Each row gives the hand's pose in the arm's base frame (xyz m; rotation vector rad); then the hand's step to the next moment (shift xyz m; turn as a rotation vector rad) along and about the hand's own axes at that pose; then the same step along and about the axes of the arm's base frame.
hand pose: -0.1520 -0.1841 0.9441 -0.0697 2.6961 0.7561
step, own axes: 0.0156 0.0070 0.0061 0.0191 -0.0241 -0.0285
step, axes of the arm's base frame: -0.0138 0.0098 -0.0066 -0.0235 -0.0344 0.0045
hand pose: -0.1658 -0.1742 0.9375 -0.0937 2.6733 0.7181
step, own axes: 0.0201 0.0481 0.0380 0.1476 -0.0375 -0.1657
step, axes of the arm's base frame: -0.0136 0.0612 -0.0152 -0.1866 -0.1101 0.0609
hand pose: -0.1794 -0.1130 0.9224 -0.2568 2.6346 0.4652
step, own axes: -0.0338 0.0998 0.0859 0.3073 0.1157 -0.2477
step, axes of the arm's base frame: 0.0387 0.1271 -0.0288 -0.3989 -0.0144 0.0992
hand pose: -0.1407 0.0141 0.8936 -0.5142 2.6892 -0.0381
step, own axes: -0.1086 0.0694 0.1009 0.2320 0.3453 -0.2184
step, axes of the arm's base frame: 0.1077 0.1085 -0.0584 -0.4033 0.2280 0.0780
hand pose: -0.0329 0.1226 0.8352 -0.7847 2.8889 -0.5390
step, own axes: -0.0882 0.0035 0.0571 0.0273 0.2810 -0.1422
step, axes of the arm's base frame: 0.0850 0.0298 -0.0542 -0.1824 0.2563 0.0309
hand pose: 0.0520 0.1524 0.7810 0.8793 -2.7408 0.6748
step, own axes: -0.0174 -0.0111 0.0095 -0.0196 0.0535 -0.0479
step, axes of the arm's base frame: 0.0202 -0.0037 -0.0096 -0.0139 0.0712 0.0166
